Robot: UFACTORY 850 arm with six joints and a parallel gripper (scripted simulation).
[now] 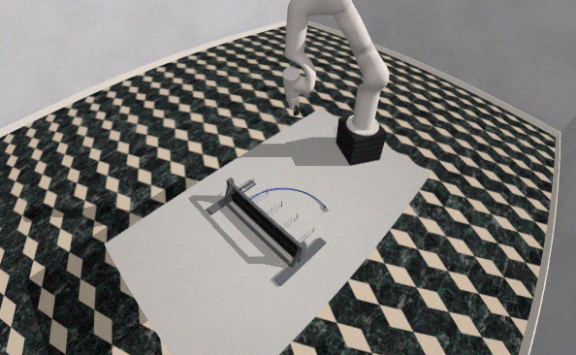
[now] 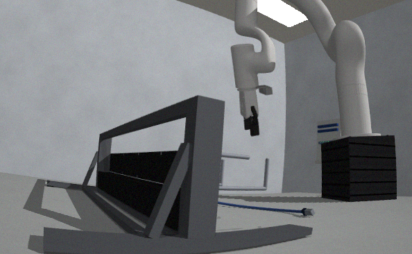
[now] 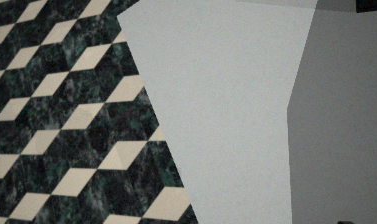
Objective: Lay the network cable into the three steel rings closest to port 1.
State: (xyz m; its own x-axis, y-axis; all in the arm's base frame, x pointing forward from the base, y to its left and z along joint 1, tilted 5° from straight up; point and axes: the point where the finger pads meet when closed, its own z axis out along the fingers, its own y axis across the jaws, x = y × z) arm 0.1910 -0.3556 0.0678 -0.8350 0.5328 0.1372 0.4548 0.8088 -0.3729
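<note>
Right now my hand is 290 mm short of the grey plug, 470 mm to the right of it and 240 mm above it. Round my hand: dark grey rack (570 mm ahead, 320 mm to the left, 170 mm below).
</note>
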